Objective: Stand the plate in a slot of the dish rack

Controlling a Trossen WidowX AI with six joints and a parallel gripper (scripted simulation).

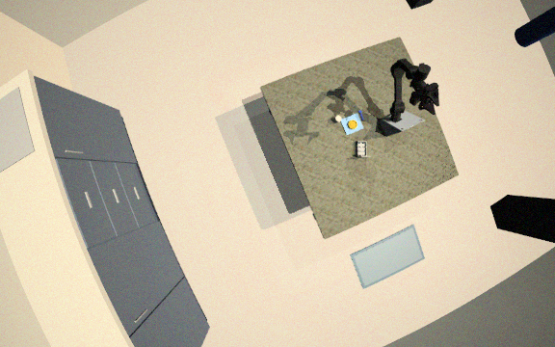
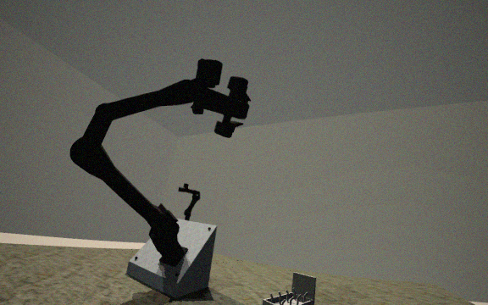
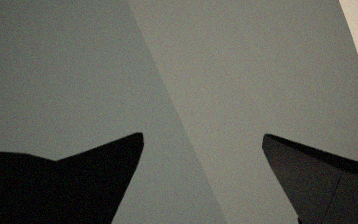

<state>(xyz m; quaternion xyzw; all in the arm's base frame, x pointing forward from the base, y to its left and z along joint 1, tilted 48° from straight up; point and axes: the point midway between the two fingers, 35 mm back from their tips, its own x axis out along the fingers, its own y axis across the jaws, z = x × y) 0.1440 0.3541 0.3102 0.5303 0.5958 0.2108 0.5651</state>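
Now: the yellow plate 55 cm below my gripper tip, 15 cm to the right of it and 15 cm ahead of it. The rest, counted from my gripper tip: dish rack (55 cm below, 17 cm ahead, 6 cm to the left); then blue mat (57 cm below, 15 cm to the right, 15 cm ahead); then pale object (54 cm below, 25 cm ahead, 23 cm to the right).
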